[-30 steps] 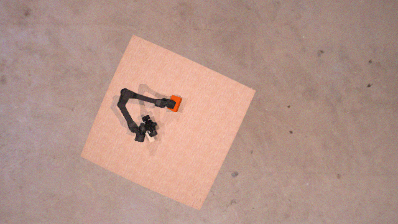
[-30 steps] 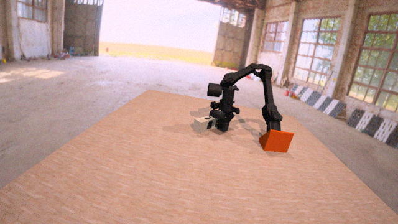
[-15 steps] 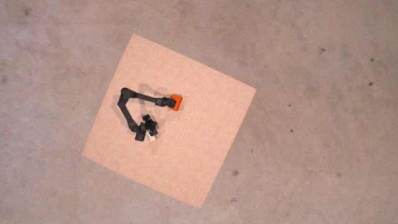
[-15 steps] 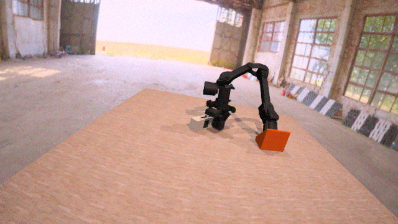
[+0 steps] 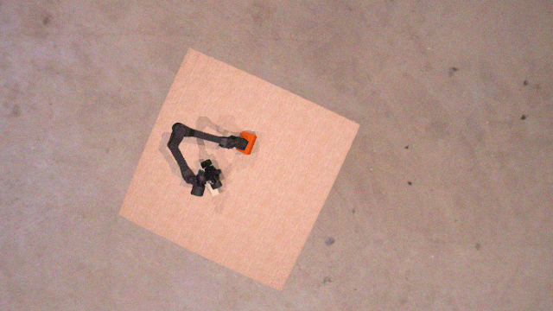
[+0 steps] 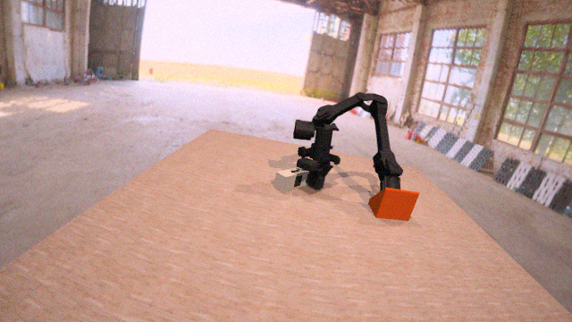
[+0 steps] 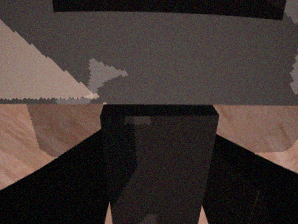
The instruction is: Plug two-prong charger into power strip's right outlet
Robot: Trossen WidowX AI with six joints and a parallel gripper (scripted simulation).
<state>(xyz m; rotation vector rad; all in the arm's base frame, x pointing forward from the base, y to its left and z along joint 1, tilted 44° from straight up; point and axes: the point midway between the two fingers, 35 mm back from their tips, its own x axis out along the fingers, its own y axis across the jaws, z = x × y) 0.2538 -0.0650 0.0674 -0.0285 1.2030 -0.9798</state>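
Now: the two-prong charger 1 cm to the right of my gripper tip, 1 cm ahead of it and 1 cm above it.
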